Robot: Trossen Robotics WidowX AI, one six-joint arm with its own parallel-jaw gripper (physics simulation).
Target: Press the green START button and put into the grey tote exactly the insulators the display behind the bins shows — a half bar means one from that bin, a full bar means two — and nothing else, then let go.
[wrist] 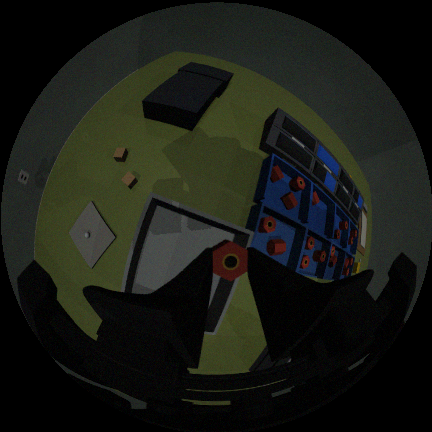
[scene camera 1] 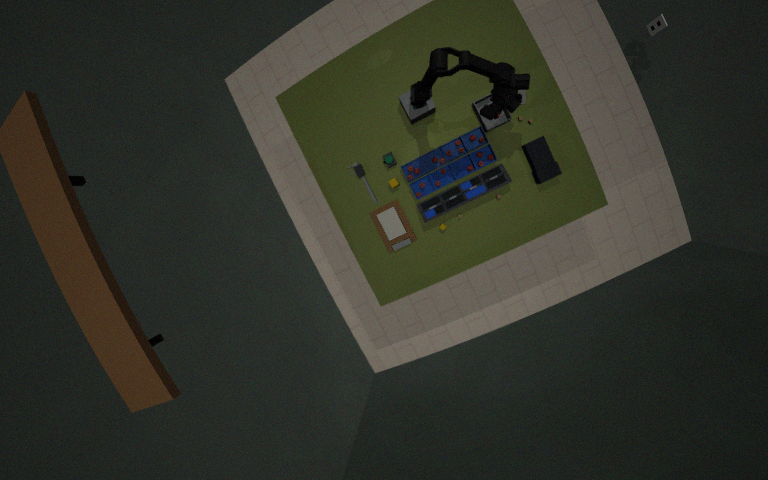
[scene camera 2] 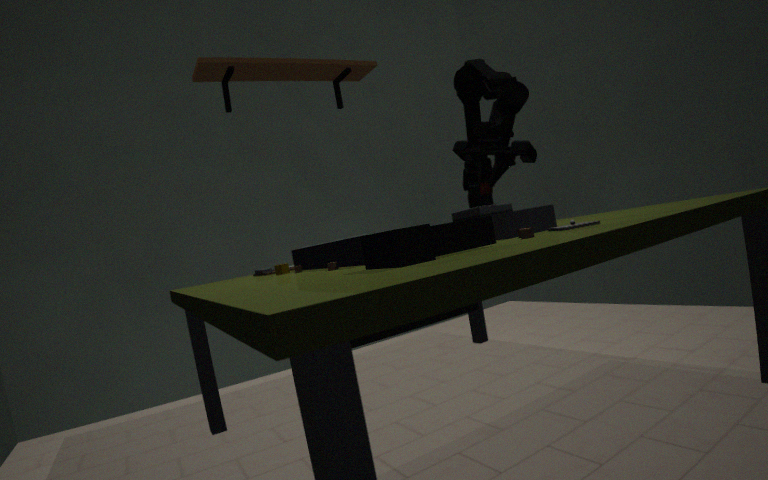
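Seen in the pictures: gripper, fingertip midpoint: (wrist: 229, 253) (scene camera 1: 497, 115) (scene camera 2: 485, 186); arm's base at its link origin: (scene camera 1: 418, 101) (scene camera 2: 482, 207).
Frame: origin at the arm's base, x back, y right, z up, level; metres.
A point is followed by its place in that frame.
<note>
My gripper (scene camera 1: 498, 114) {x -0.182, y -0.312, z 0.037 m} (scene camera 2: 485, 188) {x -0.182, y -0.312, z 0.037 m} (wrist: 229, 253) {x -0.182, y -0.312, z 0.037 m} is shut on a red hexagonal insulator (wrist: 230, 271) {x -0.172, y -0.308, z 0.044 m}, held above the grey tote (scene camera 1: 483, 104) {x -0.088, y -0.299, z -0.078 m} (wrist: 165, 250) {x -0.148, y -0.349, z -0.078 m}, near its bin-side wall in the wrist view. The stretch of tote floor that shows is bare; the fingers hide part of it. Blue bins (scene camera 1: 461, 164) {x -0.337, y -0.115, z -0.078 m} (wrist: 320, 220) {x -0.347, y -0.087, z -0.078 m} with red insulators stand beside the tote. The display (scene camera 1: 453, 198) (wrist: 297, 145) behind them shows one full blue bar (wrist: 327, 155) {x -0.475, y -0.158, z -0.022 m} in the upper row, a half bar (wrist: 330, 181) {x -0.432, y -0.116, z -0.041 m} below it, and another half bar (wrist: 360, 201) at the far end. The green START button (scene camera 1: 389, 159) {x -0.212, y 0.215, z -0.043 m} is beyond the bins' far end.
A black stepped box (scene camera 1: 540, 160) {x -0.425, y -0.473, z -0.032 m} (wrist: 185, 95) {x -0.363, y -0.460, z -0.032 m} stands past the display's near end. Two tan cubes (wrist: 120, 154) {x -0.229, y -0.487, z -0.066 m} (wrist: 129, 179) {x -0.205, y -0.445, z -0.067 m} and a knobbed plate (wrist: 95, 230) {x -0.112, y -0.461, z -0.078 m} lie beyond the tote. Yellow cubes (scene camera 1: 393, 183) {x -0.330, y 0.231, z -0.045 m} (scene camera 1: 442, 226) {x -0.604, y 0.058, z -0.058 m}, a clipboard (scene camera 1: 390, 223) {x -0.518, y 0.308, z -0.073 m} and a dark-headed tool (scene camera 1: 358, 170) {x -0.211, y 0.385, z -0.064 m} lie around the bins' far end.
</note>
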